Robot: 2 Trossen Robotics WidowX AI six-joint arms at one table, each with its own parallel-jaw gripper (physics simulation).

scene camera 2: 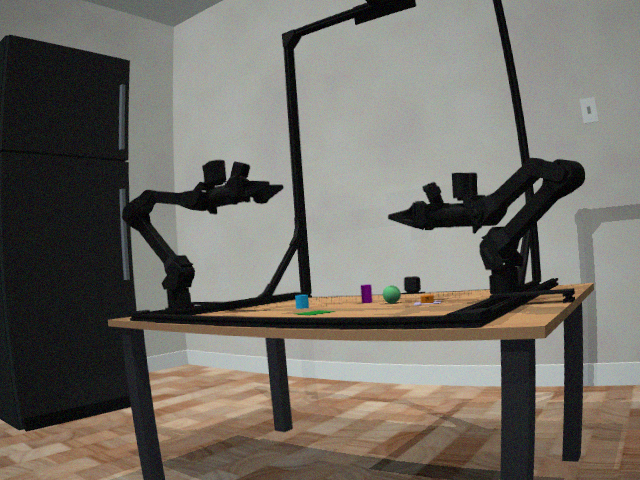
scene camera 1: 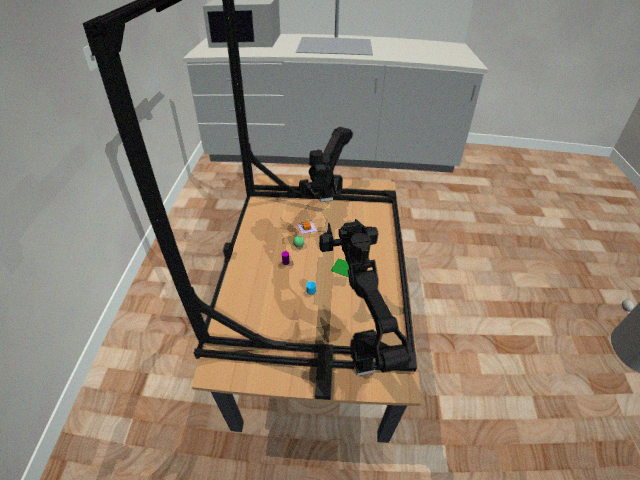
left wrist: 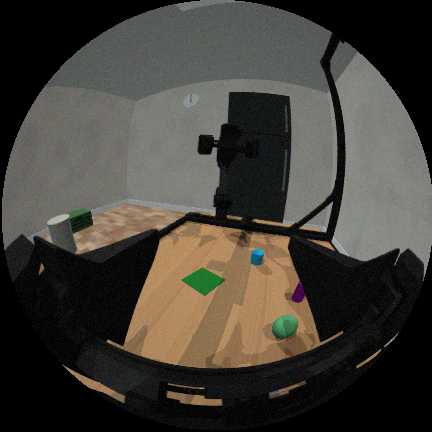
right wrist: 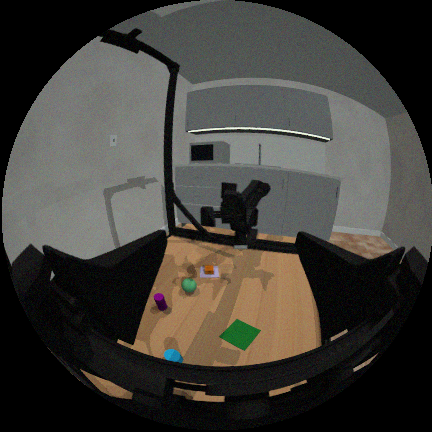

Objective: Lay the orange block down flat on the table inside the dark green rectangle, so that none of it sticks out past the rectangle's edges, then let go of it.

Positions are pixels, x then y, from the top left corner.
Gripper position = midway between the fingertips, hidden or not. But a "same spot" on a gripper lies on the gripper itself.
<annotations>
left gripper: scene camera 2 391, 218; scene camera 1; left wrist 226, 239; right wrist
right gripper: scene camera 2; scene camera 1 342, 221; left wrist 230, 139; right wrist
same spot on left gripper: (right wrist: 209, 220) = (scene camera 1: 307, 190)
same spot on right gripper: (right wrist: 347, 288) = (scene camera 2: 248, 186)
</annotations>
